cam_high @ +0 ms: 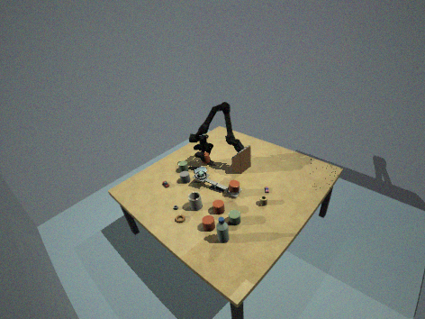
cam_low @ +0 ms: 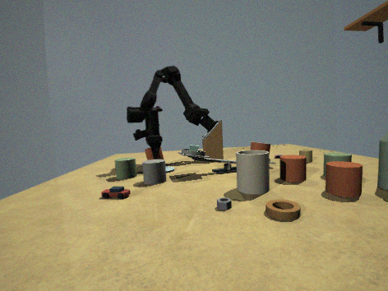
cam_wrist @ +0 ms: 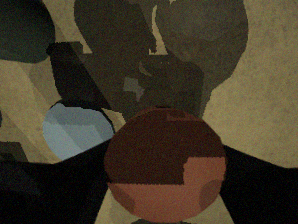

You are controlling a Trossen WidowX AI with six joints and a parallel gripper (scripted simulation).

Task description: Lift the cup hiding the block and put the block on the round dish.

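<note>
The pale green block is 22 cm ahead of my gripper tip, 14 cm to the left of it and 5 cm above it. From my gripper tip the other things lie so: toy car: 38 cm ahead, 9 cm to the right, 3 cm below; then grey cylinder: 25 cm ahead, 2 cm to the left; then light blue round dish: 10 cm ahead, 4 cm below, 3 cm to the left.
</note>
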